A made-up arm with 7 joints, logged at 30 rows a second.
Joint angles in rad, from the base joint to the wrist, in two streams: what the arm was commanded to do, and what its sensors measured. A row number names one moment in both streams.
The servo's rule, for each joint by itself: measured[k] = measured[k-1] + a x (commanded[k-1-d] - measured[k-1]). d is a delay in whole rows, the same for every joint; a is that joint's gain. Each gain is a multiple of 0.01, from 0.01 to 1. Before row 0 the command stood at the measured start. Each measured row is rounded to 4 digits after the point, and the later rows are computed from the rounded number. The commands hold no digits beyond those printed.
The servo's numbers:
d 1
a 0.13 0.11 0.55 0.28 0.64 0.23 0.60
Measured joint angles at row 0:
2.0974, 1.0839, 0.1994, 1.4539, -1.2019, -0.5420, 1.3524
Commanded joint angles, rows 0 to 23:
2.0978, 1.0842, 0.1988, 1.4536, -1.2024, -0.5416, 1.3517
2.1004, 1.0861, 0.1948, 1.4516, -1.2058, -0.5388, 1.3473
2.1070, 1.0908, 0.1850, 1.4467, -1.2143, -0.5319, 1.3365
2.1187, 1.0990, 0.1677, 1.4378, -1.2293, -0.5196, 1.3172
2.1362, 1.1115, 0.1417, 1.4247, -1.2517, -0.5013, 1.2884
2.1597, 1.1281, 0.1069, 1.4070, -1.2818, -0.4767, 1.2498
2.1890, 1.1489, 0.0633, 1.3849, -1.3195, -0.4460, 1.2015
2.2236, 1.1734, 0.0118, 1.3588, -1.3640, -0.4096, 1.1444
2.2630, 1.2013, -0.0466, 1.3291, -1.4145, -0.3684, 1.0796
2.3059, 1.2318, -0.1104, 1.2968, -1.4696, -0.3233, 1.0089
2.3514, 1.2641, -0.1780, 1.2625, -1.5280, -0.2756, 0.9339
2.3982, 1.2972, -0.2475, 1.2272, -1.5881, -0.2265, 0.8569
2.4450, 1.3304, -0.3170, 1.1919, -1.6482, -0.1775, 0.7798
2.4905, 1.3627, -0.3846, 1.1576, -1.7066, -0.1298, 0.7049
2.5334, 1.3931, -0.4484, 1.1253, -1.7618, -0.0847, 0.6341
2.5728, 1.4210, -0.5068, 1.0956, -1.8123, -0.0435, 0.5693
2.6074, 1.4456, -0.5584, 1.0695, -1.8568, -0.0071, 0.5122
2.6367, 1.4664, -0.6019, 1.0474, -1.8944, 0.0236, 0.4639
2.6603, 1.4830, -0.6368, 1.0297, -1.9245, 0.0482, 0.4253
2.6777, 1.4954, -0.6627, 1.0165, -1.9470, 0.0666, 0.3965
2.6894, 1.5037, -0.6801, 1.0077, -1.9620, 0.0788, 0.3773
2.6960, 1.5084, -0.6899, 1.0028, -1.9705, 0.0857, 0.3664
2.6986, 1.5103, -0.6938, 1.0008, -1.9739, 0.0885, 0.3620
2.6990, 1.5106, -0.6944, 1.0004, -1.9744, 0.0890, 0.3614
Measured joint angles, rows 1 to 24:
2.0974, 1.0839, 0.1994, 1.4539, -1.2019, -0.5420, 1.3524
2.0975, 1.0839, 0.1991, 1.4538, -1.2022, -0.5419, 1.3520
2.0979, 1.0841, 0.1967, 1.4532, -1.2045, -0.5412, 1.3492
2.0991, 1.0848, 0.1903, 1.4514, -1.2108, -0.5391, 1.3416
2.1016, 1.0864, 0.1779, 1.4476, -1.2226, -0.5346, 1.3270
2.1061, 1.0892, 0.1580, 1.4412, -1.2412, -0.5269, 1.3038
2.1131, 1.0935, 0.1299, 1.4316, -1.2672, -0.5154, 1.2714
2.1230, 1.0996, 0.0933, 1.4185, -1.3007, -0.4994, 1.2295
2.1361, 1.1077, 0.0485, 1.4018, -1.3412, -0.4787, 1.1784
2.1526, 1.1180, -0.0038, 1.3814, -1.3881, -0.4533, 1.1191
2.1725, 1.1305, -0.0624, 1.3577, -1.4403, -0.4234, 1.0530
2.1958, 1.1452, -0.1260, 1.3310, -1.4964, -0.3894, 0.9815
2.2221, 1.1619, -0.1928, 1.3019, -1.5551, -0.3519, 0.9067
2.2511, 1.1804, -0.2611, 1.2711, -1.6147, -0.3118, 0.8306
2.2822, 1.2005, -0.3290, 1.2393, -1.6735, -0.2699, 0.7552
2.3149, 1.2217, -0.3947, 1.2074, -1.7300, -0.2273, 0.6825
2.3484, 1.2436, -0.4564, 1.1761, -1.7827, -0.1850, 0.6146
2.3821, 1.2658, -0.5125, 1.1463, -1.8301, -0.1441, 0.5532
2.4152, 1.2879, -0.5617, 1.1186, -1.8713, -0.1055, 0.4996
2.4471, 1.3094, -0.6030, 1.0937, -1.9053, -0.0701, 0.4550
2.4771, 1.3299, -0.6358, 1.0721, -1.9320, -0.0387, 0.4199
2.5047, 1.3490, -0.6602, 1.0541, -1.9512, -0.0117, 0.3943
2.5296, 1.3665, -0.6765, 1.0397, -1.9636, 0.0107, 0.3776
2.5516, 1.3823, -0.6860, 1.0288, -1.9702, 0.0286, 0.3682

